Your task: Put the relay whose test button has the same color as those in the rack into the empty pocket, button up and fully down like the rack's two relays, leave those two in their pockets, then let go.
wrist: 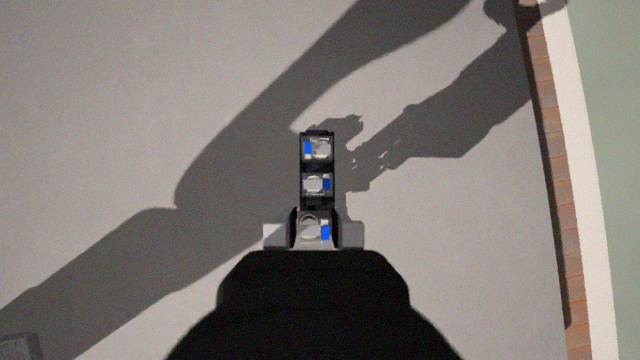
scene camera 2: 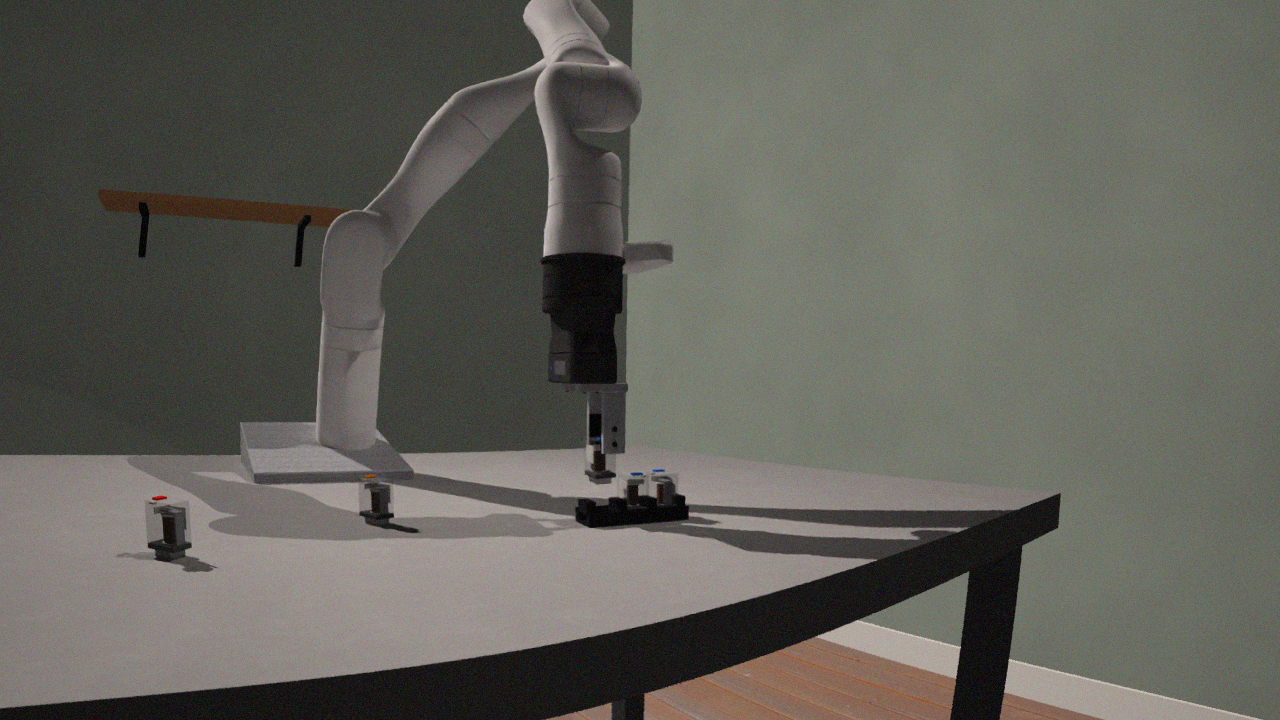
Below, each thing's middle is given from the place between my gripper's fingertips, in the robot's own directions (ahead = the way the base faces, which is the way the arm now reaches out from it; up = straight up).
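Scene:
The black rack [scene camera 2: 587, 513] has my hand 6 cm above it and 3 cm to the right of it, and going by their middles, the rack is the nearest to my hand of the things named here. The orange-button relay [scene camera 2: 376, 503] is 22 cm to the right of my hand, 5 cm behind it and 5 cm below it. As for the red-button relay [scene camera 2: 168, 527], it sits 40 cm to the right of my hand, 7 cm ahead of it and 5 cm below it. Going by their middles, that red-button relay is the farthest from my hand among these.

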